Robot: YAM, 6 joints.
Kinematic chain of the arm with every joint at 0, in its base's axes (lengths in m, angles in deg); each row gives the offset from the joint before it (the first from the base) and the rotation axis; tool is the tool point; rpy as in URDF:
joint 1: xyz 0 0 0.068 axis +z
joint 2: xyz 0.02 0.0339 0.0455 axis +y
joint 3: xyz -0.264 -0.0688 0 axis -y
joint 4: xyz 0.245 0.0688 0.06 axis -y
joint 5: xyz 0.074 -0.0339 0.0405 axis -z
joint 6: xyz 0.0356 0 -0.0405 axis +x
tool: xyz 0 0 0 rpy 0 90 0
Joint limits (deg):
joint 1: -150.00..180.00
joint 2: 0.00..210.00
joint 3: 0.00..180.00
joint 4: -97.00..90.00
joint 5: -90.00..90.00
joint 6: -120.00..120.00
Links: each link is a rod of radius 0.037 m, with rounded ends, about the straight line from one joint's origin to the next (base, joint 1, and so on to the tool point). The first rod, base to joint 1, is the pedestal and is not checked.
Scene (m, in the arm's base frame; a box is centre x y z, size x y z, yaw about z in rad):
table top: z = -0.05
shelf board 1: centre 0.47 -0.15 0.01 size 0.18 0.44 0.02 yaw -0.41
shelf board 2: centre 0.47 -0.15 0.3 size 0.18 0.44 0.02 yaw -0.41
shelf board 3: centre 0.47 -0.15 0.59 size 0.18 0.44 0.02 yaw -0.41
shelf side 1: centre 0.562 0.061 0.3 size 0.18 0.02 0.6 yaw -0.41
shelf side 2: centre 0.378 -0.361 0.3 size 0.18 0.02 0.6 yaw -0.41
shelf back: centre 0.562 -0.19 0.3 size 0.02 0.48 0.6 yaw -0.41
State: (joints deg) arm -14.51 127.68 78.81 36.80 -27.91 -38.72
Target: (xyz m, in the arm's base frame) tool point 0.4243 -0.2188 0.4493
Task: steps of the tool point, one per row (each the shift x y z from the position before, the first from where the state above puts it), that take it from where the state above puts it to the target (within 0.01 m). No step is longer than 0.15 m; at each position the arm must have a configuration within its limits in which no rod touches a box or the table.
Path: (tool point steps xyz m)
1: -0.0501 0.0264 0.0086
2: -0.0568 0.0246 0.0002
3: -0.0615 0.0221 -0.0088
4: 0.0126 -0.0494 0.0934
5: -0.0229 -0.0403 0.1013
6: -0.0547 -0.0179 0.0993
7: 0.0437 -0.0221 0.0148
8: 0.0454 -0.0209 0.0049
9: 0.0454 -0.0188 -0.0050
10: 0.0438 -0.0157 -0.0147

